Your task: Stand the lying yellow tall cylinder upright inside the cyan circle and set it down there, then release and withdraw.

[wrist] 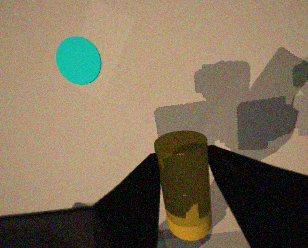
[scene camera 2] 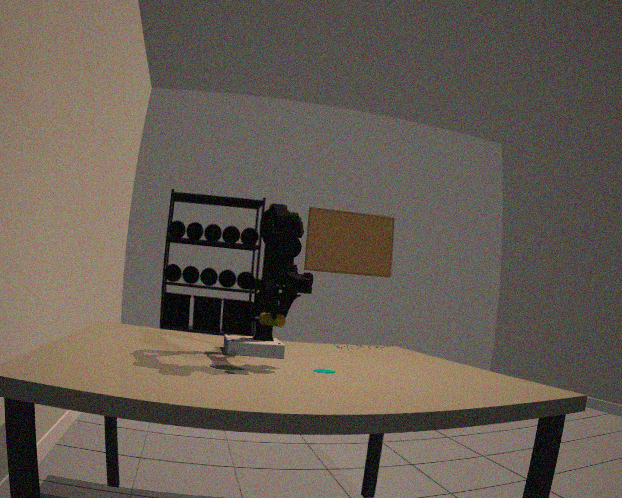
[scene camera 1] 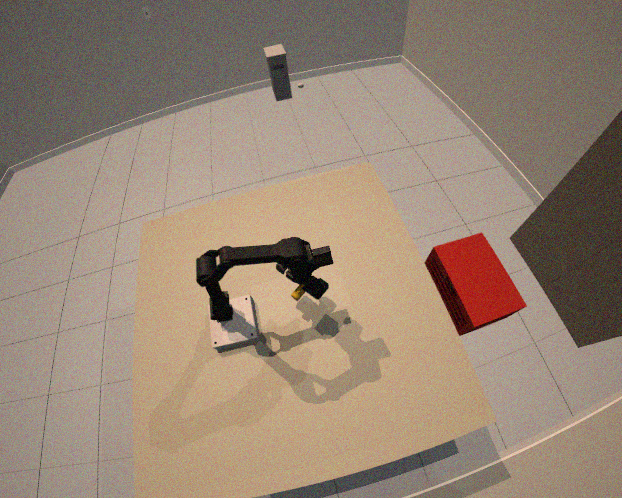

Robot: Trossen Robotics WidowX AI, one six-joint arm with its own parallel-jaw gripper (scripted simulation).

Labels:
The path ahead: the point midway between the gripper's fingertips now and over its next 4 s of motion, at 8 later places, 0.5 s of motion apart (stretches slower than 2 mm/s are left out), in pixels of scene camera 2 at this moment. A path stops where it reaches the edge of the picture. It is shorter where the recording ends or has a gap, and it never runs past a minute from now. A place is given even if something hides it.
My gripper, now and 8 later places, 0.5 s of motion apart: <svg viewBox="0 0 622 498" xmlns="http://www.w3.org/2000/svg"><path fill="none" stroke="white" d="M278 319L296 319L314 320L328 320L333 323L336 327L339 330L342 332L344 333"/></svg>

